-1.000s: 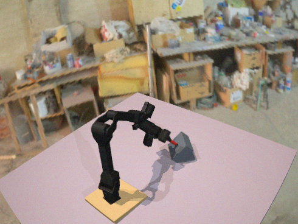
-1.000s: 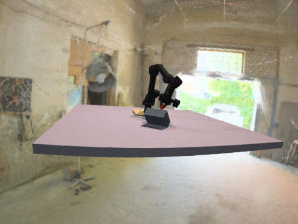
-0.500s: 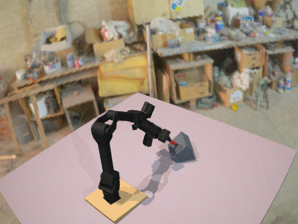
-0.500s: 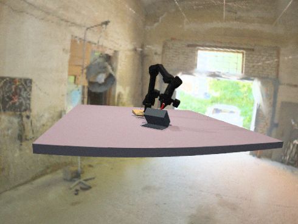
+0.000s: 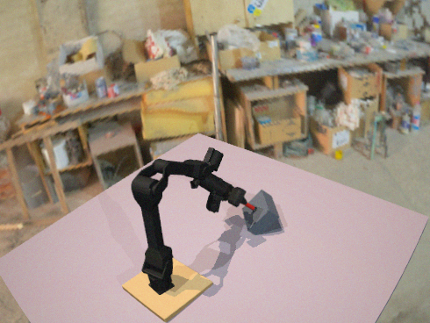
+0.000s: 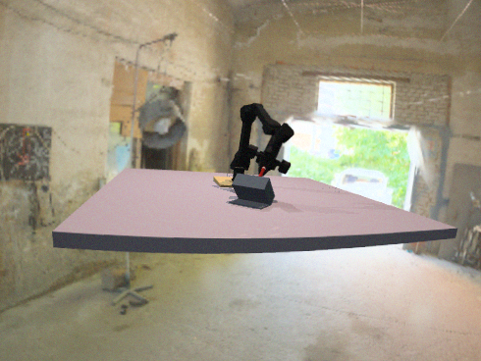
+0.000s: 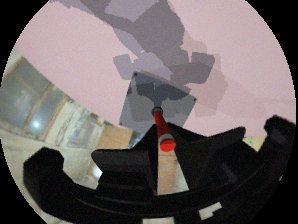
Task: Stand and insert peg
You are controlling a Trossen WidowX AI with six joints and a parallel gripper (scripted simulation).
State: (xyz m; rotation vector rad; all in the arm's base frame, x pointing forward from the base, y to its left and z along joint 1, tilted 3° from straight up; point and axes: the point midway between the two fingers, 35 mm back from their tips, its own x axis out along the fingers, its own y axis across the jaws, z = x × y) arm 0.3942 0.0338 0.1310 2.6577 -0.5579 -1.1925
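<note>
Now: gripper tip 4 cm short of the sloped panel, 3 cm to the left of it and 6 cm above it. The rest, counted from my gripper tip: grey foot plate 6 cm ahead, 4 cm to the right, 10 cm below; then red peg 1 cm behind, 1 cm to the left, 1 cm above.
</note>
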